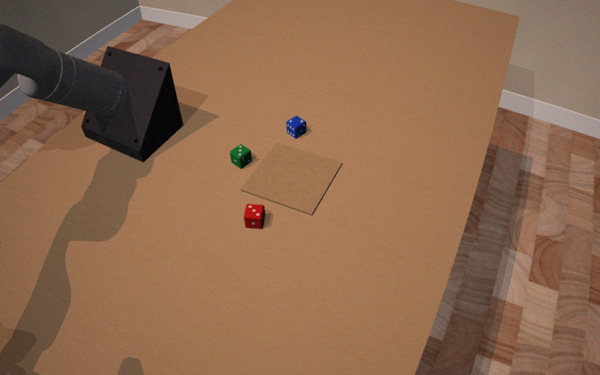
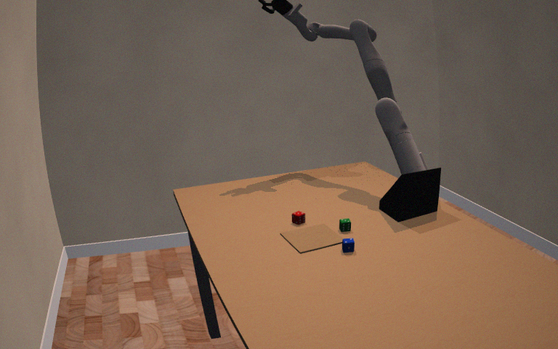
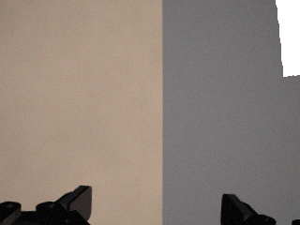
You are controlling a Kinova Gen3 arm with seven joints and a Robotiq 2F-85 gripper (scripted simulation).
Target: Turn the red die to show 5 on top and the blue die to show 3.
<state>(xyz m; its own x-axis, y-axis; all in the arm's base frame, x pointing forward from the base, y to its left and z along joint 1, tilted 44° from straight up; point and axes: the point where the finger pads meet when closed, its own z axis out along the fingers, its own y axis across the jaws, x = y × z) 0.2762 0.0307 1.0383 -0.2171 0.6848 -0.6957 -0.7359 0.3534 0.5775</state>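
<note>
Now: hand 810 mm above the red die, 660 mm to the right of it and 50 mm short of it. Round my hand: thin tan mat 820 mm below, 790 mm to the left, 40 mm ahead; blue die 890 mm to the left, 810 mm below, 30 mm behind; green die 810 mm below, 760 mm to the left, 70 mm behind.
</note>
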